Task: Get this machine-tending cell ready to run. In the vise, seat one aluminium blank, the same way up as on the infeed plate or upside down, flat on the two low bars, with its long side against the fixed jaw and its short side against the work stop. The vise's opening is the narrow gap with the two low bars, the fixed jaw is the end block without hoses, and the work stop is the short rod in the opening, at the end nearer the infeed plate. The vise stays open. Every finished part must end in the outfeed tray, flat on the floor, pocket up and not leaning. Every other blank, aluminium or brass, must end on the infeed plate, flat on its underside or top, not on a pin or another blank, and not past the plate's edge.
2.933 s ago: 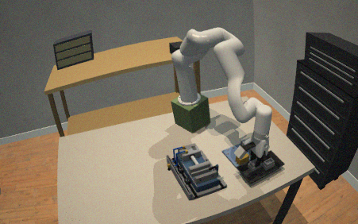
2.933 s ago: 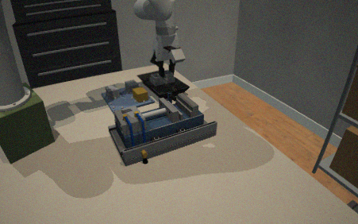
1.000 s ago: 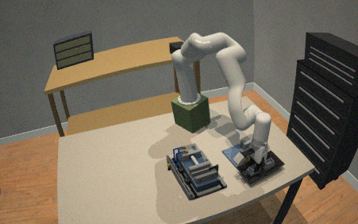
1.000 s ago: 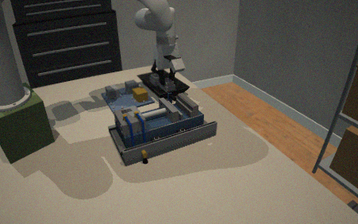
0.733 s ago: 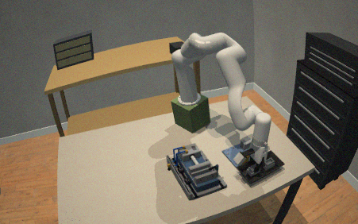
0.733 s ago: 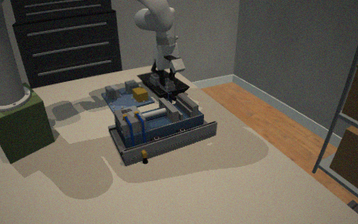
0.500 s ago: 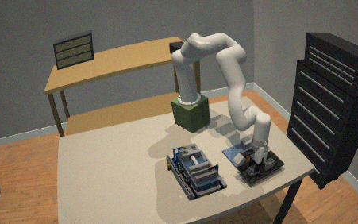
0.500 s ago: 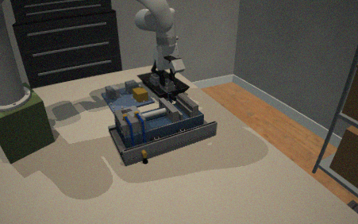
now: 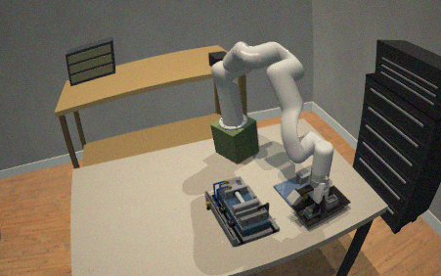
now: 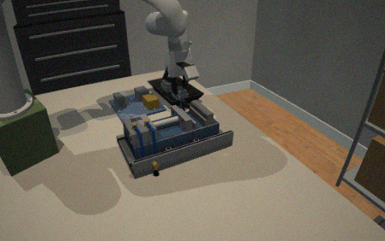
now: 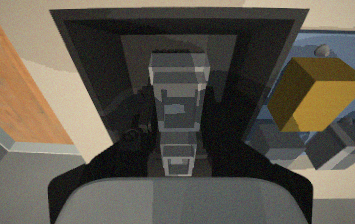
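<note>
My hand is 120 mm past the brass blank, 30 mm above it and 10 mm to the left of it.
</note>
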